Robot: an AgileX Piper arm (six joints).
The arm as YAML. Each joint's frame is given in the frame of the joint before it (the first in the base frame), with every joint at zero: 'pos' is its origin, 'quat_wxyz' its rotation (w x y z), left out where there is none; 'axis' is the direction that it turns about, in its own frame. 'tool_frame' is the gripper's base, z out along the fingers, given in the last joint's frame.
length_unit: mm
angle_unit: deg
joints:
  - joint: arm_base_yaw
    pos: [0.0, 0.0, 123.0]
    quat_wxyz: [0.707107, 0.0, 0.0, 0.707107]
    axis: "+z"
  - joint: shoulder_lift
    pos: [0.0, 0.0, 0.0]
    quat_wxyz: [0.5, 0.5, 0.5, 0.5]
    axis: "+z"
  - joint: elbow
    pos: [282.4, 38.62, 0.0]
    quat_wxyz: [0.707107, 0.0, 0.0, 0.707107]
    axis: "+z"
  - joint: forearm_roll
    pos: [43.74, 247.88, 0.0]
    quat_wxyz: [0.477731, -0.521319, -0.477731, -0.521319]
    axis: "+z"
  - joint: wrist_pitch
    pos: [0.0, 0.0, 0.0]
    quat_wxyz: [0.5, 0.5, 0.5, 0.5]
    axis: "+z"
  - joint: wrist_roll
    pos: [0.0, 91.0, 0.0]
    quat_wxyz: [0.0, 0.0, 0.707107, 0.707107]
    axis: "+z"
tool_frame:
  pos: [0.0, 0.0, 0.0]
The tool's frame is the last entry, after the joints.
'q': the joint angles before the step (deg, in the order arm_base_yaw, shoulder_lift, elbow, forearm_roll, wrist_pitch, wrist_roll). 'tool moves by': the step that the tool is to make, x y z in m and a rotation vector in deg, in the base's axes. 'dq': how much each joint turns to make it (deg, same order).
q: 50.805 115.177 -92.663 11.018 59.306 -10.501
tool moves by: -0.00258 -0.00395 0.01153 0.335 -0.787 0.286
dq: 0.000 -1.706 0.117 -0.463 0.847 -0.001
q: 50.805 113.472 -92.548 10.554 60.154 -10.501
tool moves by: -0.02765 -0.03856 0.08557 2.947 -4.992 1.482
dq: -0.101 -13.211 0.353 -2.240 7.516 0.000
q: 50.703 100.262 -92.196 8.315 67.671 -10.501
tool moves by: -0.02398 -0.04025 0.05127 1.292 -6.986 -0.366
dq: 0.000 -10.381 1.841 -4.818 3.066 0.629
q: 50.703 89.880 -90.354 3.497 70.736 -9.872
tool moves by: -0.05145 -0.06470 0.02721 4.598 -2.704 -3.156
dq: -0.001 -17.051 11.304 -0.777 0.298 3.450
